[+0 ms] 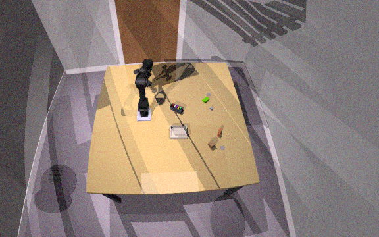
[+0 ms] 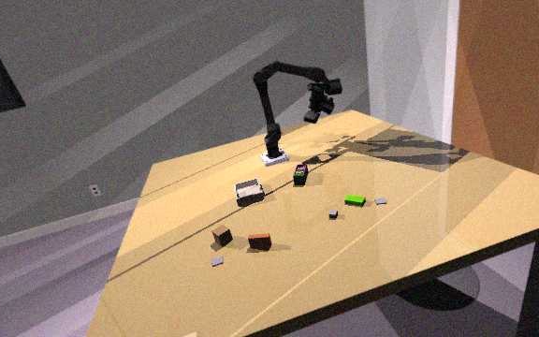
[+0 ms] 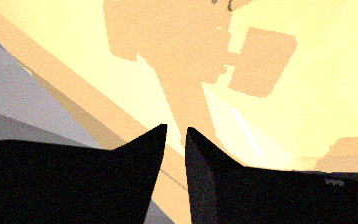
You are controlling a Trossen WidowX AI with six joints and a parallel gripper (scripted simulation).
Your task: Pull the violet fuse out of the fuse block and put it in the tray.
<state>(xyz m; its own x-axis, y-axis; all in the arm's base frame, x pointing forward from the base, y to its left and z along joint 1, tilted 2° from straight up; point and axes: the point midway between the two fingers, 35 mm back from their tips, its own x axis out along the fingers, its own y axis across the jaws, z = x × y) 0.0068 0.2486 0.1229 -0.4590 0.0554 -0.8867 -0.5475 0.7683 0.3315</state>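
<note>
The violet fuse is 28 cm ahead of my gripper tip, 26 cm to the right of it and 9 cm below it. Also, from my gripper tip: white tray: 24 cm ahead, 47 cm to the right, 12 cm below.
</note>
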